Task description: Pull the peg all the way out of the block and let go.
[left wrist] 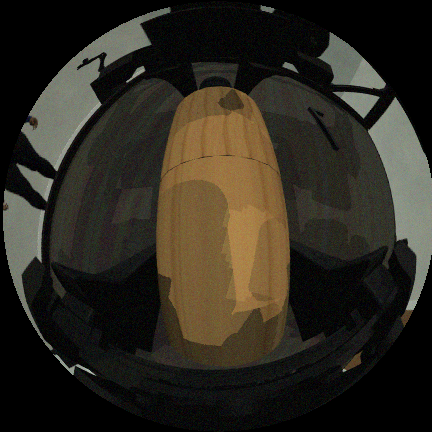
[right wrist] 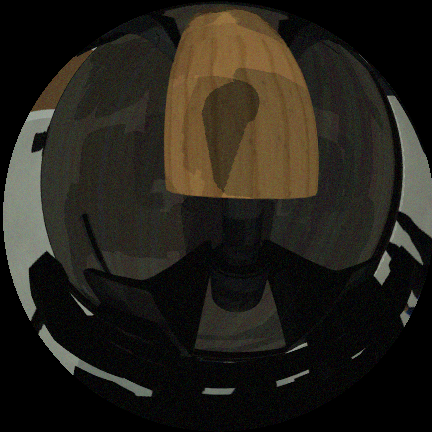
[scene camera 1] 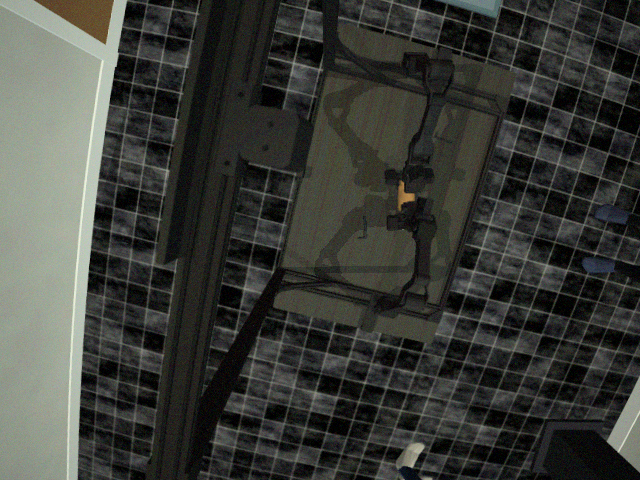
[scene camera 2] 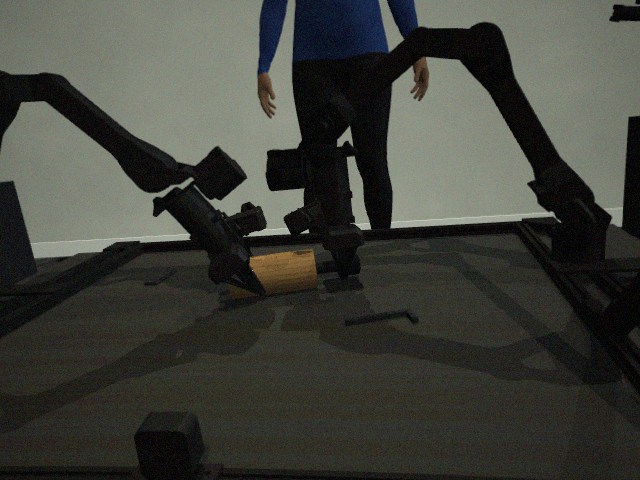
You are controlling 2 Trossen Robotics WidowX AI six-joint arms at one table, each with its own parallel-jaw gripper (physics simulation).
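Where they show: left gripper, fingertip midpoint: (left wrist: 220, 241) (scene camera 2: 263, 286); right gripper, fingertip midpoint: (right wrist: 236, 245) (scene camera 1: 405, 220) (scene camera 2: 342, 275); left arm's base at its link origin: (scene camera 1: 409, 67); right arm's base at its link origin: (scene camera 1: 382, 303) (scene camera 2: 579, 261).
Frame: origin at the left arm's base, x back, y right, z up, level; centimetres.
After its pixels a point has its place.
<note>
The orange wooden block (scene camera 1: 404, 198) @(x -51.4, y 4.7, z 4.4 cm) (scene camera 2: 289, 271) @(x -51.9, y 6.4, z 2.5 cm) (left wrist: 200, 225) @(x -47.8, y 2.4, z 4.7 cm) (right wrist: 280, 150) is a cylinder lying on its side. The black peg (scene camera 2: 325, 266) @(x -58.1, y 4.2, z 1.8 cm) (right wrist: 243, 230) @(x -58.4, y 3.4, z 2.3 cm) sticks out of its end face; how deep it sits inside is hidden. My left gripper (scene camera 2: 253, 279) @(x -47.4, y 3.1, z -0.6 cm) (left wrist: 220, 241) @(x -47.4, y 3.1, z -0.6 cm) is shut on the block, with a finger against each side at the end away from the peg. My right gripper (scene camera 2: 345, 269) @(x -60.9, y 3.4, z -0.6 cm) (right wrist: 236, 245) @(x -60.9, y 3.4, z -0.6 cm) is shut on the peg, close outside the block's end face. The thicker collar of the peg shows between its fingers in the right wrist view.
A black L-shaped key (scene camera 1: 364, 227) @(x -62.9, y 20.5, z -1.1 cm) (scene camera 2: 377, 317) @(x -62.8, y 20.7, z -1.4 cm) (left wrist: 325, 130) @(x -61.7, y 19.9, z -1.4 cm) (right wrist: 95, 245) @(x -62.5, y 19.9, z -1.7 cm) lies on the table (scene camera 2: 310, 413) @(x -51.0, y 39.9, z -1.9 cm). A smaller dark bar (scene camera 2: 161, 279) @(x -28.0, y -11.8, z -1.5 cm) lies farther back. Dark frame rails run along the table edges. A dark box-shaped part (scene camera 2: 168, 439) @(x -38.7, y 47.0, z 2.6 cm) stands at the near edge.
</note>
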